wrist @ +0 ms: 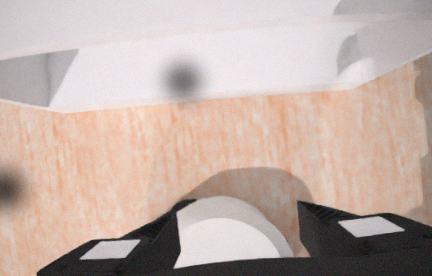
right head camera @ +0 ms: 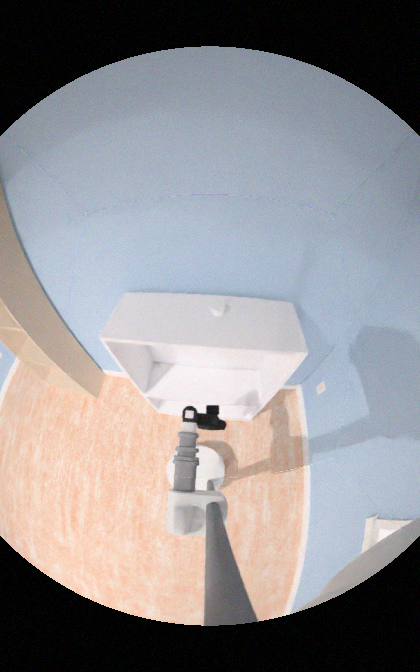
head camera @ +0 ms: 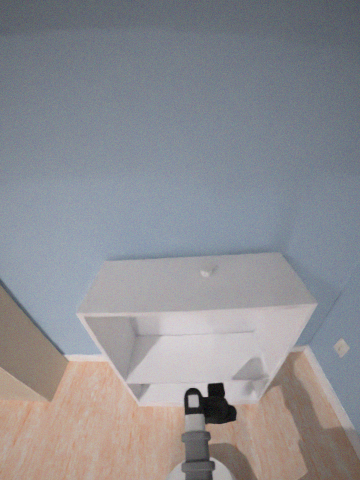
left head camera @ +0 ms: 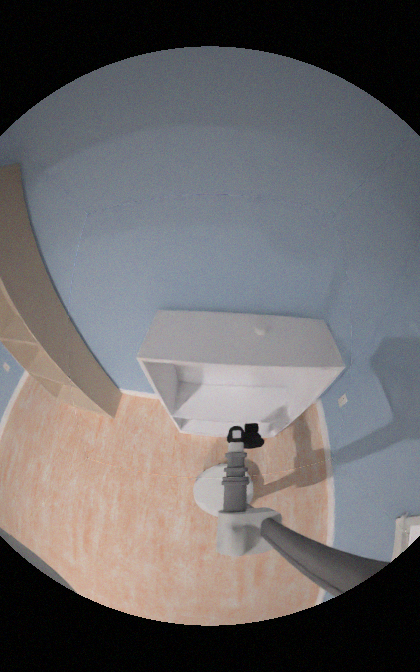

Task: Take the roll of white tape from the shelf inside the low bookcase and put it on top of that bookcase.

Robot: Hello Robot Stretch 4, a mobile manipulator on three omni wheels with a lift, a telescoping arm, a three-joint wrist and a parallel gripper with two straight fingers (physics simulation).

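The low white bookcase stands against the blue wall with its open front toward me. The roll of white tape looks like a small white cylinder and stands on top of the bookcase, a little right of the middle. It does not show in the wrist view. My gripper is open and empty, low in front of the bookcase and well apart from the tape. Its fingers are wide apart in the wrist view; their tips are hard to make out in the head views.
A tall beige shelf unit stands at the left. My round white base is on the wooden floor below the gripper. The right wall has an outlet.
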